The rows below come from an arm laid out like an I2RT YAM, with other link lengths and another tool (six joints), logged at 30 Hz.
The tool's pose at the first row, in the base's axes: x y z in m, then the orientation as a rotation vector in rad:
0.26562 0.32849 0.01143 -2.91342 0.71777 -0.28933
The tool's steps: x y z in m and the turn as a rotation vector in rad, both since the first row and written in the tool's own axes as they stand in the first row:
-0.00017 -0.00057 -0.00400 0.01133 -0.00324 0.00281
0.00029 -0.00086 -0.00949 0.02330 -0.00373 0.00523
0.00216 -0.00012 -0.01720 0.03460 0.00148 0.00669
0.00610 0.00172 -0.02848 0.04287 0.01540 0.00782
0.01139 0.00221 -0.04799 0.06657 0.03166 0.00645
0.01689 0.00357 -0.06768 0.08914 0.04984 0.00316
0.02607 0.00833 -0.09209 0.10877 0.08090 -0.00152
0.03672 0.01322 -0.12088 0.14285 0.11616 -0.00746
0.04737 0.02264 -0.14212 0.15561 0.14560 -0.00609
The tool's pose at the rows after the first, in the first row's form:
0.26487 0.32876 0.01539 -2.90132 0.71732 -0.28737
0.26422 0.32838 0.02086 -2.88896 0.71648 -0.28966
0.26385 0.32625 0.02853 -2.87800 0.71533 -0.30019
0.26403 0.32191 0.03981 -2.87046 0.71600 -0.32260
0.26421 0.31749 0.05954 -2.84936 0.70796 -0.35247
0.26415 0.31219 0.07933 -2.82991 0.69783 -0.38466
0.26475 0.30181 0.10372 -2.81354 0.68842 -0.43452
0.26563 0.29028 0.13257 -2.78297 0.67254 -0.49299
0.26612 0.27535 0.15331 -2.76903 0.67343 -0.53744

